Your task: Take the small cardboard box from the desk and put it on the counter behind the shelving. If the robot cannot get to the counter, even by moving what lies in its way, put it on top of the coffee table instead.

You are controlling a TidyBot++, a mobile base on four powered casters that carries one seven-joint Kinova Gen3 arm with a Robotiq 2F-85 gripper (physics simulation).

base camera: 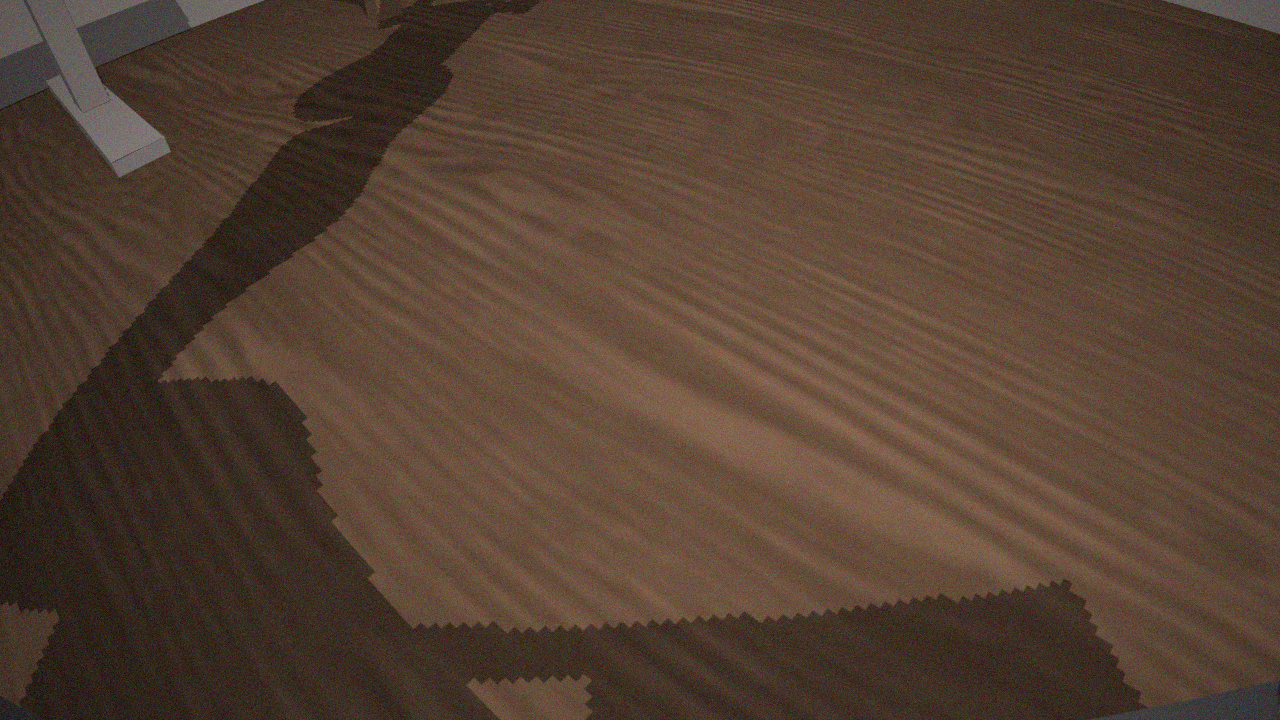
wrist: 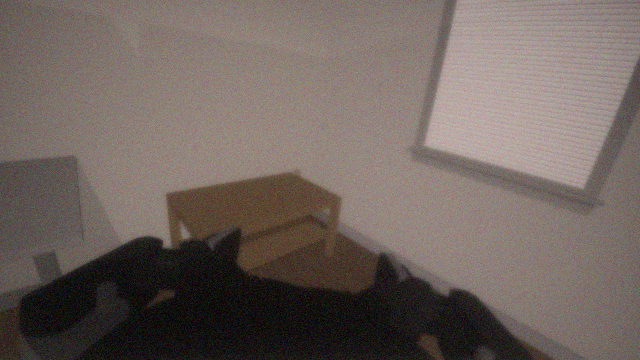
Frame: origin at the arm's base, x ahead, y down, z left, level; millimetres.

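Seen in the pictures: gripper, fingertip midpoint: (wrist: 308,256).
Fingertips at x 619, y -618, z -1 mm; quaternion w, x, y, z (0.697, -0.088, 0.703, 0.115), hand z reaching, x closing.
Note:
Pixels of each thing's top centre, then the offset from my fingertips to it. "*": a spot on its surface instead. Level surfaces: height alone.
- low wooden table, its level: dy +565 mm
- wooden leg, surface spot: (base camera: 374,10) * dx +782, dy +995, dz +487 mm
- wooden floor, its level: dy +1015 mm
- window with blinds, surface spot: (wrist: 525,90) * dx +1123, dy -212, dz -884 mm
My gripper (wrist: 308,256) is open, with its two dark fingertips wide apart and nothing seen between them. A low wooden table (wrist: 240,197) with a lower shelf, which looks like the coffee table, stands against the far wall beyond the fingers. A small part of a wooden leg (base camera: 374,10) shows at the top edge of the base view. The small cardboard box, the counter and the shelving do not show in either view. A desk top cannot be made out for certain.
A pale leg with a flat foot (base camera: 116,134) stands on the wooden floor (base camera: 716,313) at the upper left. A grey panel (wrist: 40,200) on a short support, perhaps a monitor, is at the left. A window with blinds (wrist: 525,90) is in the right wall. Arm shadow crosses the floor.

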